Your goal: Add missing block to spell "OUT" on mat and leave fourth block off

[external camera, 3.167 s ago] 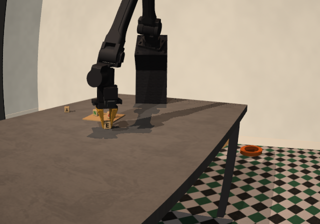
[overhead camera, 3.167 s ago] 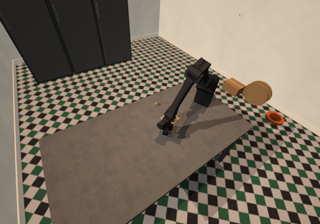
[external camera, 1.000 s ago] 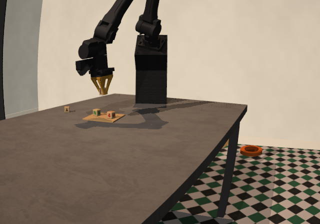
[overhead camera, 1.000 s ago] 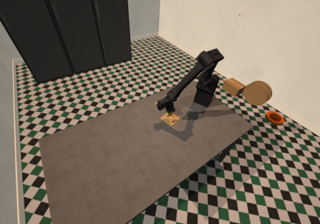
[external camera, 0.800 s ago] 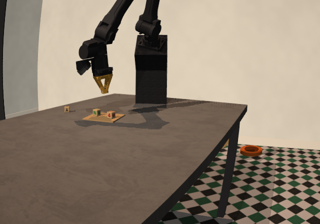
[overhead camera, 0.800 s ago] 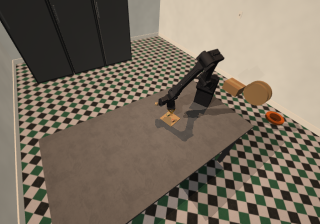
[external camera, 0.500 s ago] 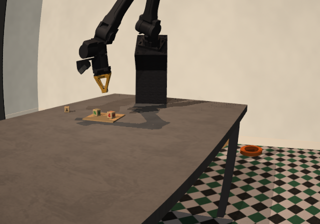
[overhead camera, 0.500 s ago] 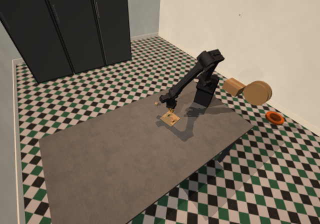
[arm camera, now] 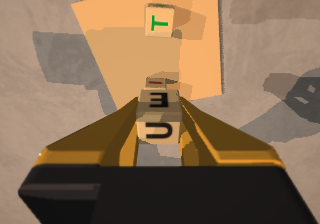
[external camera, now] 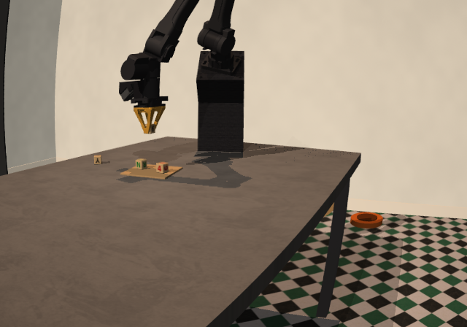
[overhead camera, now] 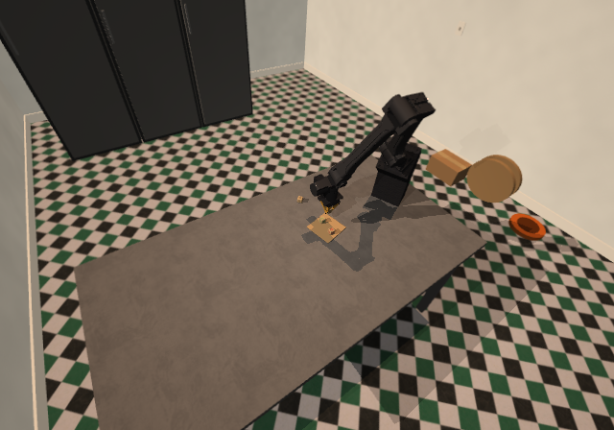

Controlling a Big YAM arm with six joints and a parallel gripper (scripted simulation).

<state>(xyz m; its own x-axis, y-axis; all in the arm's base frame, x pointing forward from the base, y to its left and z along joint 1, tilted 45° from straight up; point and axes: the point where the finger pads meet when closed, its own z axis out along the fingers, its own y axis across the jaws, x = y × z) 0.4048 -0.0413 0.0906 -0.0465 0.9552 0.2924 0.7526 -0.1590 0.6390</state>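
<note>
The tan mat is 1 cm to the left of my hand and 11 cm below it.
</note>
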